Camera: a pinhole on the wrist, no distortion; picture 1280 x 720 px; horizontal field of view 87.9 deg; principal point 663.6 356.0 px. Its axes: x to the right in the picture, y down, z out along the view. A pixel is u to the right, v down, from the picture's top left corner.
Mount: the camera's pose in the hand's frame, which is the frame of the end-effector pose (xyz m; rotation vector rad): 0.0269 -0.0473 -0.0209 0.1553 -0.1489 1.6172
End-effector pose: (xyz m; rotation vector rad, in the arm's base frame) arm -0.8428 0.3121 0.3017 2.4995 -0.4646 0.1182
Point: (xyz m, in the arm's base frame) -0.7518 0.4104 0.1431
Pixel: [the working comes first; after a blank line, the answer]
In the camera's frame: -0.1244 0.0084 0.1200

outside the picture
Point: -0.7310 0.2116 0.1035
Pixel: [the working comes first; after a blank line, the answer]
In the camera's frame: 0.0210 -0.0701 0.2393

722 161
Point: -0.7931 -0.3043 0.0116
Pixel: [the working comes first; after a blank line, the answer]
In the camera's frame: 0.4483 -0.1698 0.5324

1223 144
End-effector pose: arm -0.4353 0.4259 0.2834 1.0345 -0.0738 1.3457
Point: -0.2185 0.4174 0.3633
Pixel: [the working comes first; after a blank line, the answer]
In the camera's frame: -0.0509 -0.0723 0.1945

490 109
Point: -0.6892 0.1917 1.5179
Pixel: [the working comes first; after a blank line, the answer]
In the camera's frame: 1.0845 -0.4980 0.5625

outside the picture
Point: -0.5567 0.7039 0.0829
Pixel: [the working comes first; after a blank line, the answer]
In the camera's frame: -0.0675 -0.0298 -0.3280

behind the camera
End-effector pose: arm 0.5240 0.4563 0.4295 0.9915 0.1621 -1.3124
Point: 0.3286 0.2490 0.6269
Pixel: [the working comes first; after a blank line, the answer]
In the camera's frame: 0.0687 0.0569 0.3559

792 462
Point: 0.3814 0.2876 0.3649
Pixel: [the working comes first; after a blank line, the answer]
In the camera's frame: -0.0686 -0.0867 0.1730

400 23
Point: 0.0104 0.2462 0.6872
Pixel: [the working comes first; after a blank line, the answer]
In the camera's frame: -0.1280 0.2018 0.5685

514 592
